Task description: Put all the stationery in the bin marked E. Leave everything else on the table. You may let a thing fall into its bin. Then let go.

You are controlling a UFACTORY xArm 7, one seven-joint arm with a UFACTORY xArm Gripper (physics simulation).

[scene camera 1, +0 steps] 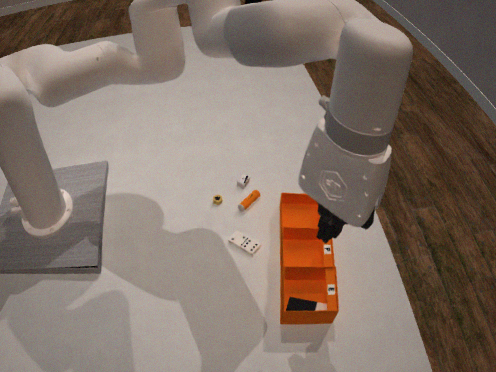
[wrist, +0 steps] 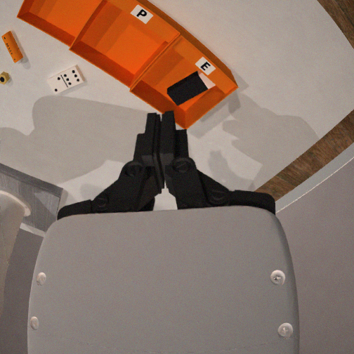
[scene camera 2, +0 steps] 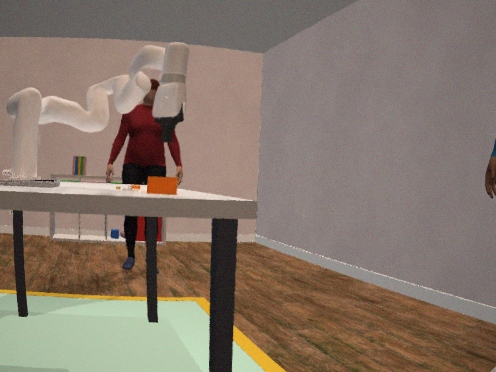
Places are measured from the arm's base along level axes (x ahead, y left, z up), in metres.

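Where they show: gripper, between the fingertips: (scene camera 1: 327, 234) (scene camera 2: 166, 142); arm's base, origin of its link: (scene camera 1: 48, 214) (scene camera 2: 24, 180).
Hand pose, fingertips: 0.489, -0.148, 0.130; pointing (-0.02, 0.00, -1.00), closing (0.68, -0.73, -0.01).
Things, the pixels of their centre, and the offset from my fingertips, as dx, dy, dz. "*": a spot on its surface instead.
- eraser, middle of its body: (scene camera 1: 307, 308) -0.011, -0.045, -0.133
- sharpener, middle of its body: (scene camera 1: 243, 180) -0.094, +0.243, -0.141
- orange cylinder with a pale end, middle of its body: (scene camera 1: 248, 200) -0.088, +0.192, -0.139
- yellow nut-like piece, middle of its body: (scene camera 1: 217, 199) -0.144, +0.197, -0.142
- white domino, middle of its body: (scene camera 1: 244, 243) -0.101, +0.098, -0.143
- orange three-part bin box, a spot on its surface: (scene camera 1: 307, 317) (scene camera 2: 160, 184) * -0.015, -0.067, -0.122
- bin marked P, a spot on its surface: (scene camera 1: 302, 250) * -0.004, +0.075, -0.139
A black block with a white end, like an eraser (scene camera 1: 302, 304) (wrist: 188, 89), lies in the bin marked E (scene camera 1: 296, 286) (wrist: 175, 62). A small white piece with a dark slot, perhaps a sharpener (scene camera 1: 243, 180), lies on the table; it does not show in the wrist view. An orange cylinder with a pale end (scene camera 1: 249, 200) (wrist: 12, 46) lies near it. A yellow nut-like piece (scene camera 1: 217, 199) (wrist: 4, 78) and a white domino (scene camera 1: 245, 243) (wrist: 67, 80) also lie on the table. My gripper (scene camera 1: 327, 238) (scene camera 2: 167, 140) (wrist: 163, 129) is shut and empty, high above the table by the bins.
The orange three-part bin box (scene camera 1: 307, 317) (scene camera 2: 162, 185) stands right of the loose pieces, near the table's edge. The bin marked P (scene camera 1: 302, 250) (wrist: 117, 45) is its middle part. The grey base plate (scene camera 1: 80, 220) is at the left. A person in red (scene camera 2: 145, 135) stands behind the table.
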